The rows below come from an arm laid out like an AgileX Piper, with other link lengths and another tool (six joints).
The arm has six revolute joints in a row. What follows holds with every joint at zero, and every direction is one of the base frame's.
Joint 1 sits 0.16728 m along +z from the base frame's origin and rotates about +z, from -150 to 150 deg.
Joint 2 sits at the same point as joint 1 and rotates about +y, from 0 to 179.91 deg.
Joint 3 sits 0.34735 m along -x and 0.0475 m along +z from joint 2 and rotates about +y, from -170 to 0 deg.
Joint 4 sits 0.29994 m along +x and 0.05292 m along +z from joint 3 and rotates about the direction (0.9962, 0, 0.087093), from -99.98 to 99.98 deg.
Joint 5 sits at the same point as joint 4 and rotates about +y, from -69.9 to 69.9 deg.
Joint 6 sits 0.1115 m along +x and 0.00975 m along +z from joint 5 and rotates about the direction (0.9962, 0, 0.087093), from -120 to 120 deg.
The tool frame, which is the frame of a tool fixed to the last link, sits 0.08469 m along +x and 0.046 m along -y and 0.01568 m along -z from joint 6; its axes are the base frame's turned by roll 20.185, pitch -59.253 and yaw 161.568 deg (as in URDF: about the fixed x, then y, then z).
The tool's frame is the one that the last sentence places.
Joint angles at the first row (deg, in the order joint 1, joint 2, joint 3, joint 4, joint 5, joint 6):
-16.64 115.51 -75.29 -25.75 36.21 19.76
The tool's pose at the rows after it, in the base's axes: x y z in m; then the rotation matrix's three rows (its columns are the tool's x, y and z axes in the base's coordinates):
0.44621 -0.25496 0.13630; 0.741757 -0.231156 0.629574; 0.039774 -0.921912 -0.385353; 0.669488 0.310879 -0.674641
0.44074 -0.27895 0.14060; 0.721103 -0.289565 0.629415; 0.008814 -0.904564 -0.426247; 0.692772 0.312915 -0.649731
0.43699 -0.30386 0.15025; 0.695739 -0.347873 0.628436; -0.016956 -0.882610 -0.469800; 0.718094 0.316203 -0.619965
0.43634 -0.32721 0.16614; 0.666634 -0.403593 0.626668; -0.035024 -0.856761 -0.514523; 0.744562 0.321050 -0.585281
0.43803 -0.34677 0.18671; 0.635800 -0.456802 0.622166; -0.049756 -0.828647 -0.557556; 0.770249 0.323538 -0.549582
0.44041 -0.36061 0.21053; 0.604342 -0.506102 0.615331; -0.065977 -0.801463 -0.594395; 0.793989 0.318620 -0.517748
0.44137 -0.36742 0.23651; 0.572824 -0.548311 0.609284; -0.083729 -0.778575 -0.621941; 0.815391 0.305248 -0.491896
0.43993 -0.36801 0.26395; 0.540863 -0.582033 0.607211; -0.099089 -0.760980 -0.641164; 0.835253 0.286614 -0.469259
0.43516 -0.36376 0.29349; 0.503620 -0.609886 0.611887; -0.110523 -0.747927 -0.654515; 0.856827 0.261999 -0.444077
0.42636 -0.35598 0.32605; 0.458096 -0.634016 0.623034; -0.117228 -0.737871 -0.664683; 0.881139 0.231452 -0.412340
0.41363 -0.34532 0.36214; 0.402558 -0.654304 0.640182; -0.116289 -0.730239 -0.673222; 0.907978 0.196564 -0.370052
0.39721 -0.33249 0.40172; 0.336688 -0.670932 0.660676; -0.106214 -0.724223 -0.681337; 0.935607 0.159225 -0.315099
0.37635 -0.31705 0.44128; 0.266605 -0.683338 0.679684; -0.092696 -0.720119 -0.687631; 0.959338 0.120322 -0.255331
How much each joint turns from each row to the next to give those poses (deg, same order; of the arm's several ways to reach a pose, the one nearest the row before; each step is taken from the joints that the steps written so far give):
-2.41 0.11 -0.21 -1.17 -1.29 1.67
-2.72 0.14 -0.81 -0.97 -1.03 1.42
-2.64 0.11 -1.77 -0.73 -0.36 1.07
-2.16 0.11 -2.87 -0.54 0.57 0.89
-1.55 0.11 -3.73 -0.21 1.52 0.81
-0.99 -0.08 -4.12 0.48 2.36 0.51
-0.50 -0.63 -3.73 1.09 2.79 0.17
-0.17 -1.37 -2.88 1.29 2.74 0.02
-0.01 -2.30 -1.78 1.40 2.25 0.00
0.00 -3.27 -0.84 1.49 1.73 0.00
0.00 -4.15 -0.18 1.47 1.25 0.00
0.00 -4.76 -0.01 1.35 0.94 0.01
0.00 -5.19 0.24 1.31 0.91 -0.01

